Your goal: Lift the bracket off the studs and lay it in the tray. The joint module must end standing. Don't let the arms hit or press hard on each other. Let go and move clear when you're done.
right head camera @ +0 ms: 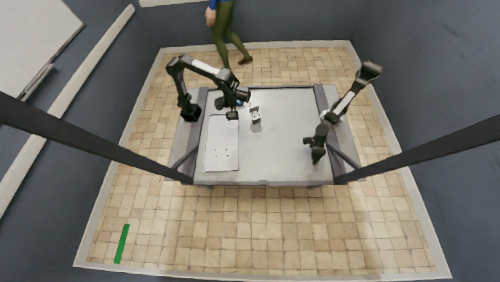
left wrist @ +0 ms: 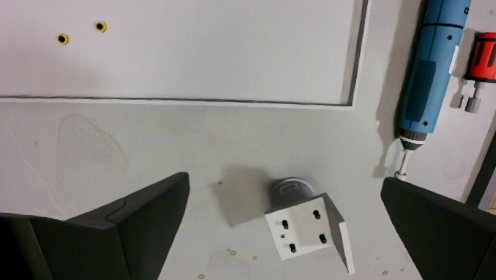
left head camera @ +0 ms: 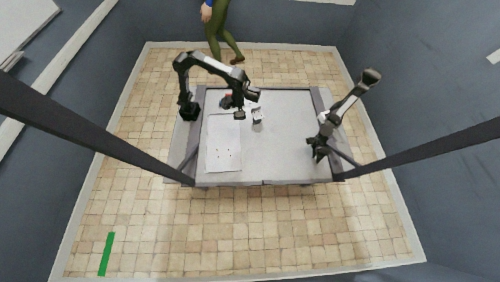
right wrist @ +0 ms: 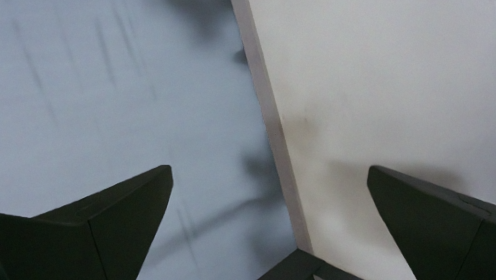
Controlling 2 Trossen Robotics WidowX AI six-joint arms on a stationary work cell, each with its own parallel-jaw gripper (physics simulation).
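Places are measured from the left arm's base along level axes (x ahead, y left, z up), in millimetres.
Pixels of known places: left gripper, between the fingertips: (right head camera: 234, 111) (left wrist: 286, 184) (left head camera: 238, 111); right gripper, between the fingertips: (right head camera: 312, 161) (left head camera: 314, 160) (right wrist: 270, 174); left arm's base, origin of its link: (right head camera: 189, 108) (left head camera: 188, 107).
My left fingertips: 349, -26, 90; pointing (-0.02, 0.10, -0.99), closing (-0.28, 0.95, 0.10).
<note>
For each thing: its middle in the pictures, then the offset to it from my left fingertips, as dx, dy, dz.
- white L-shaped bracket, middle of its body: (left wrist: 308, 240) (right head camera: 255, 112) (left head camera: 257, 112) +108, +88, -103
- grey joint module, middle of its body: (left wrist: 297, 214) +108, +88, -150
- shallow white tray, middle of its body: (left head camera: 223, 139) (right head camera: 222, 140) -82, -118, -179
- blue power screwdriver, middle of its body: (left wrist: 423, 95) (right head camera: 235, 103) -73, +186, -167
- red tool, middle of its body: (left wrist: 482, 74) (left head camera: 231, 95) -122, +257, -172
The white L-shaped bracket (left head camera: 257, 113) (right head camera: 256, 115) (left wrist: 302, 231) sits on top of the grey joint module (left wrist: 291, 189), with dark studs through its flat plate and its other flange standing up at one side. The bracket hides most of the module; it appears to stand on the table. The shallow white tray (left head camera: 223, 172) (right head camera: 221, 171) (left wrist: 175, 101) lies apart from them. My left gripper (left head camera: 233, 109) (right head camera: 226, 109) (left wrist: 286, 184) is open and empty, above the table near the bracket. My right gripper (left head camera: 315, 150) (right head camera: 312, 151) (right wrist: 270, 174) is open and empty at the table's right side.
Several brass nuts (left wrist: 101, 26) are in the tray. A blue power screwdriver (right head camera: 240, 103) (left wrist: 426, 75) lies beside the tray's end, its tip towards the bracket. A red tool (left head camera: 228, 95) (left wrist: 484, 57) lies beyond it. A person (left head camera: 217, 30) (right head camera: 222, 32) is behind the table.
</note>
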